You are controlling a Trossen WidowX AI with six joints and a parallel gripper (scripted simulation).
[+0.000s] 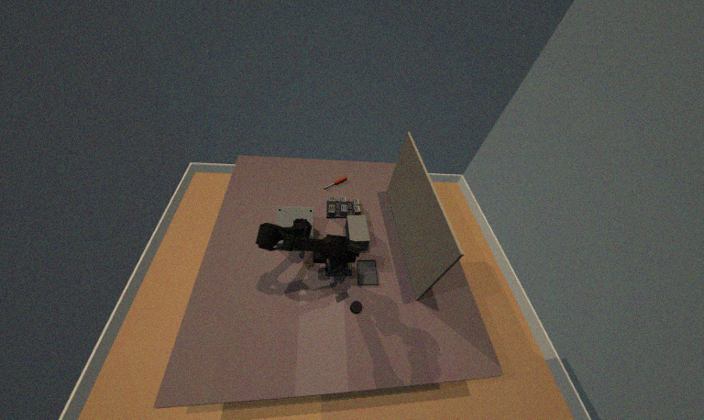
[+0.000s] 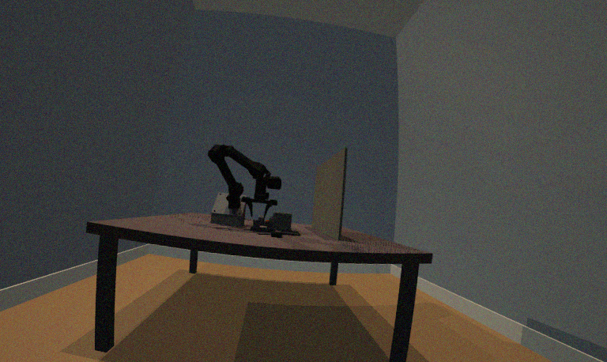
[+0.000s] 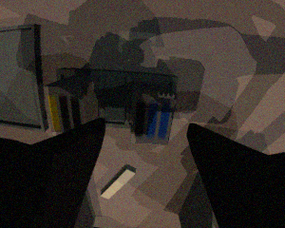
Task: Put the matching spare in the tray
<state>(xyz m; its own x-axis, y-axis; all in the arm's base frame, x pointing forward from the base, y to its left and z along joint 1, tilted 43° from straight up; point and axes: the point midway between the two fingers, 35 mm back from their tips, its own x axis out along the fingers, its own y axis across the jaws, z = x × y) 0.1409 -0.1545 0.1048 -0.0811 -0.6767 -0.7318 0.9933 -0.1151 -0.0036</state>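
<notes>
My gripper tip is now 170 mm short of the grey tray, 30 mm to the left of it and 60 mm above it. From my gripper tip the other things lie so: dark round object 90 mm ahead, 190 mm to the right, 60 mm below; then pale stick 40 mm ahead, 130 mm to the left, 60 mm below; then flat piece 30 mm ahead, 130 mm to the right, 70 mm below.
</notes>
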